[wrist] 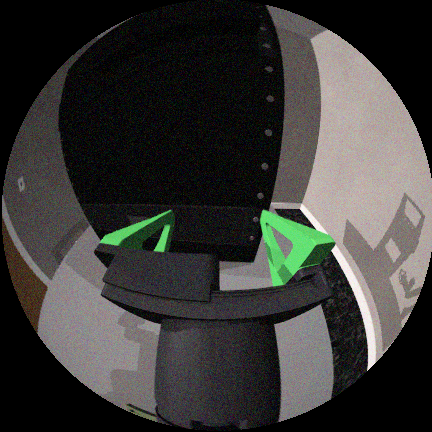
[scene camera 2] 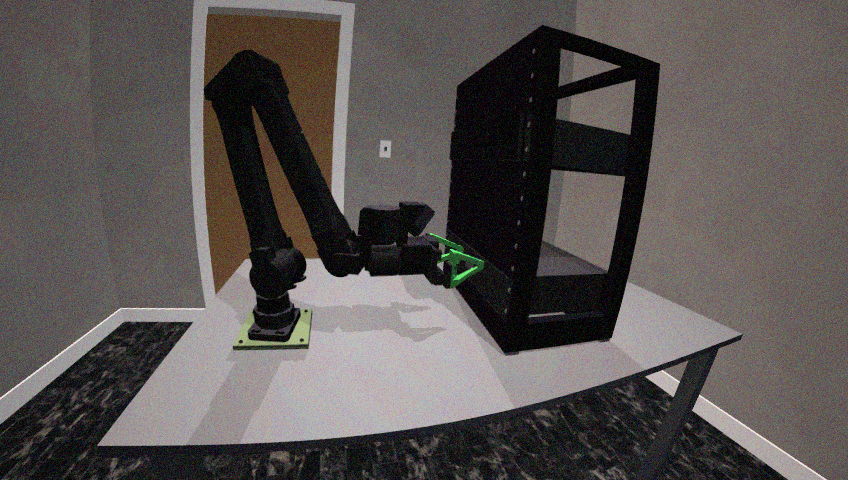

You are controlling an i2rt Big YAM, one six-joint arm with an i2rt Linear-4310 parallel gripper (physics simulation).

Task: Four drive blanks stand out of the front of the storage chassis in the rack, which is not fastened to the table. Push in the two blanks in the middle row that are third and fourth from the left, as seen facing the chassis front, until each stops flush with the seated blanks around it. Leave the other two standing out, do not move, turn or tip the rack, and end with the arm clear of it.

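Seen in the pictures: gripper, between the fingertips: [wrist: 217, 214] [scene camera 2: 472, 257]; arm's base, origin of its link: [scene camera 2: 276, 326].
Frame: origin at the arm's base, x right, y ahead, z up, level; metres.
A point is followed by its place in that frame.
The black rack [scene camera 2: 537, 196] @[x 0.087, y 0.495, z 0.312 m] [wrist: 276, 110] @[x 0.079, y 0.477, z 0.290 m] stands upright on the table. The side of a chassis [scene camera 2: 592, 148] @[x 0.046, y 0.630, z 0.416 m] shows through the rack's open side in the scene view, in the upper half. The rack front is very dark in both views, and the individual drive blanks cannot be made out. My gripper [scene camera 2: 472, 254] @[x 0.017, y 0.408, z 0.176 m] [wrist: 217, 214] @[x 0.017, y 0.408, z 0.176 m] is open and empty, with its green fingers spread, pointing at the lower part of the rack front, well below that chassis. The fingertips are close to the front; whether they touch it cannot be told.
A lower unit [scene camera 2: 568, 294] @[x 0.040, y 0.633, z 0.102 m] [wrist: 215, 227] @[x 0.002, y 0.469, z 0.103 m] sits at the bottom of the rack, beyond the fingers. The arm's base plate [scene camera 2: 242, 340] @[x 0.069, y -0.049, z 0.001 m] is on the light table [scene camera 2: 368, 380] @[x 0.153, y 0.209, z -0.012 m]. A door [scene camera 2: 309, 77] and walls stand behind.
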